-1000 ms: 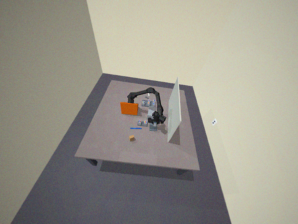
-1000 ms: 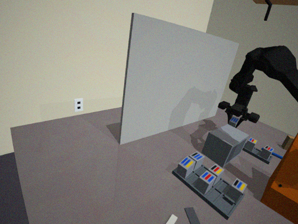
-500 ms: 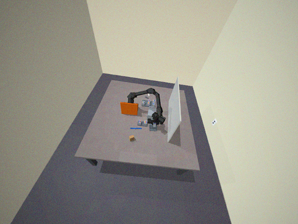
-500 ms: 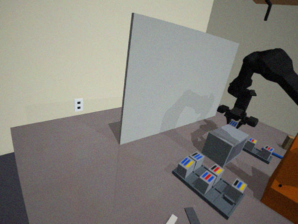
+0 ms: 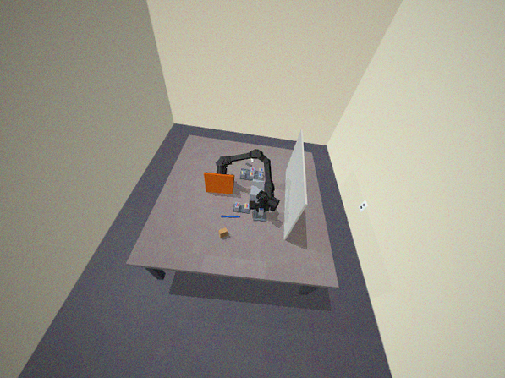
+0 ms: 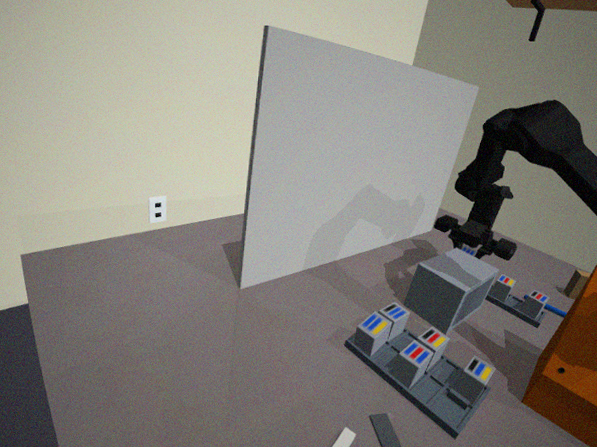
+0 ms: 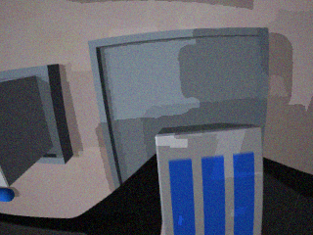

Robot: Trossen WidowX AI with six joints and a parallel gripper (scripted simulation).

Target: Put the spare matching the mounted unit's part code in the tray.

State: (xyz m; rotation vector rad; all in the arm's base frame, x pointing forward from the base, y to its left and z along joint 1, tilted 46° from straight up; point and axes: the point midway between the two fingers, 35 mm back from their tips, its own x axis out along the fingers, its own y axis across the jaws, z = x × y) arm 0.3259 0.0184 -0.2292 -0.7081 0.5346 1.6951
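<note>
The grey spare is 3 cm above my gripper tip. From my gripper tip the other things lie so: tray (2 cm below); grey mounted unit (18 cm to the left, 6 cm behind, 3 cm above); rack (15 cm behind, 2 cm below).
</note>
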